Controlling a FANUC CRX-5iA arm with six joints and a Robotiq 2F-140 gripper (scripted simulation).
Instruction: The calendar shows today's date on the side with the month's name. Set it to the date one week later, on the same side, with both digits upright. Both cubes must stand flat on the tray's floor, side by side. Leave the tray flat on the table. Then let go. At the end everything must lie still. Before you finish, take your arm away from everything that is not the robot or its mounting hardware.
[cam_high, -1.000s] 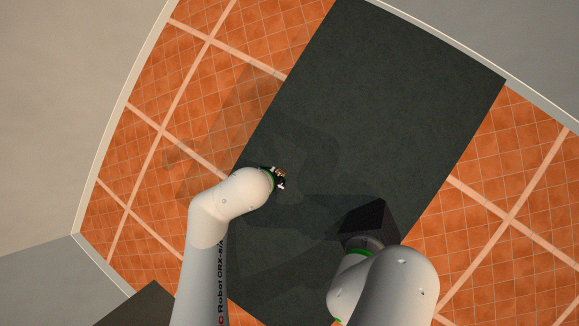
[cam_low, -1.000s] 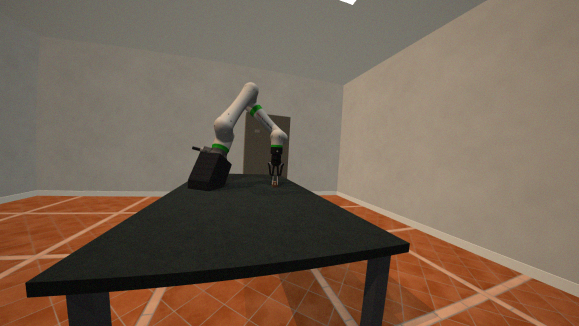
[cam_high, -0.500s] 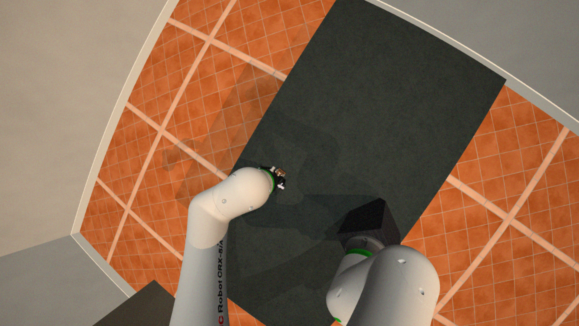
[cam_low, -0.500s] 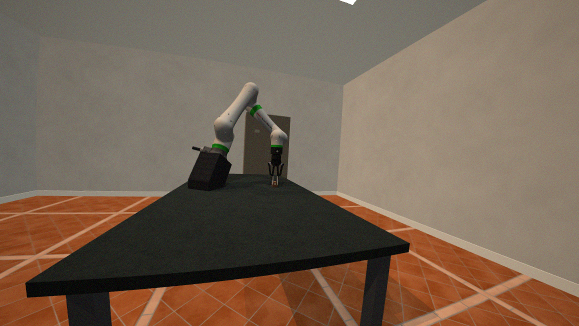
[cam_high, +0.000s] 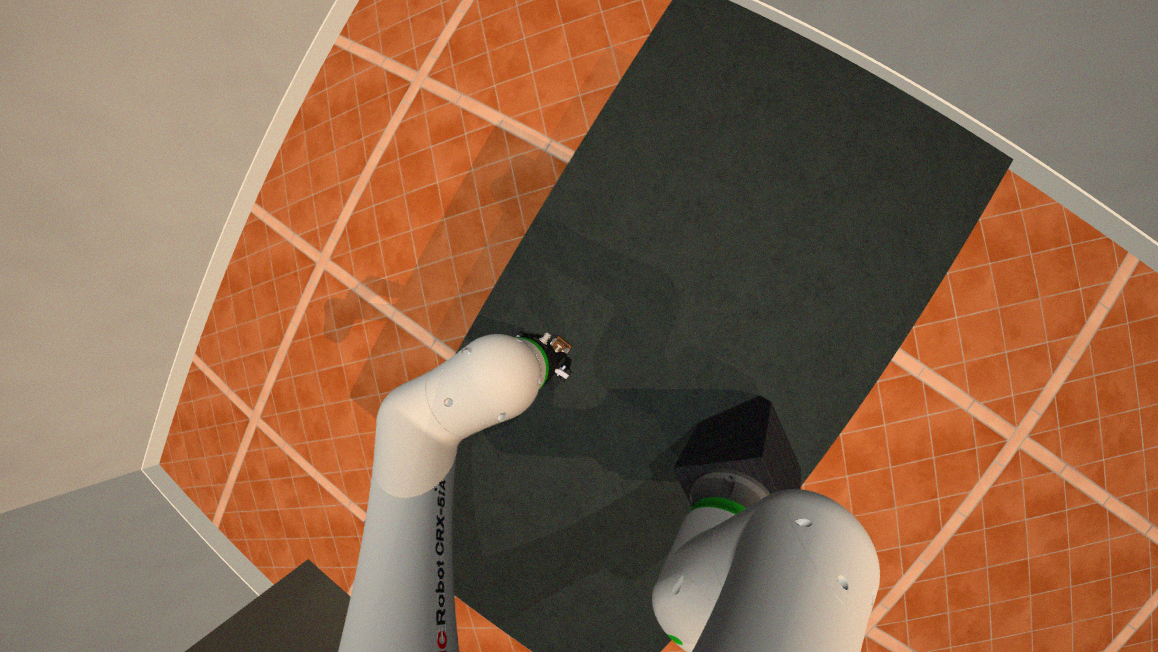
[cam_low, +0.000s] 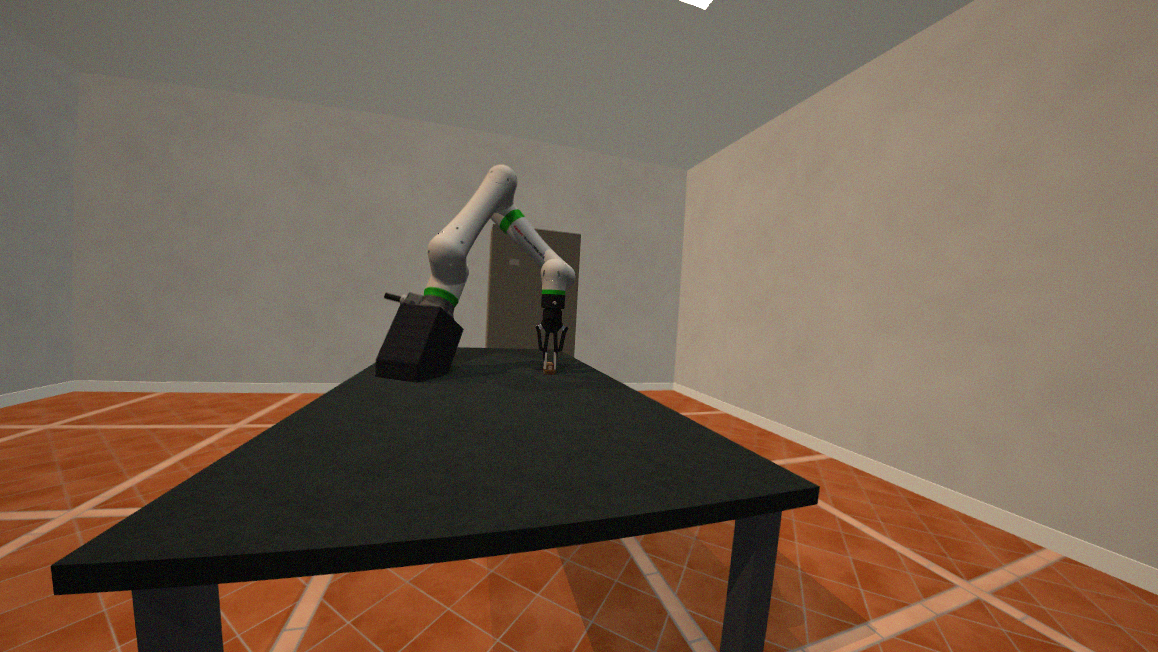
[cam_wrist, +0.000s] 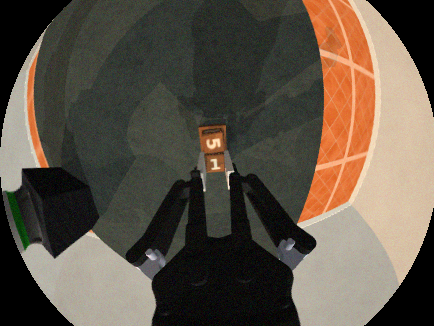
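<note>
Right now the brown cube is 3 cm to the left of my hand and 3 cm below it. From my hand the other things lie so: brown tray 4 cm below, 2 cm to the left.
</note>
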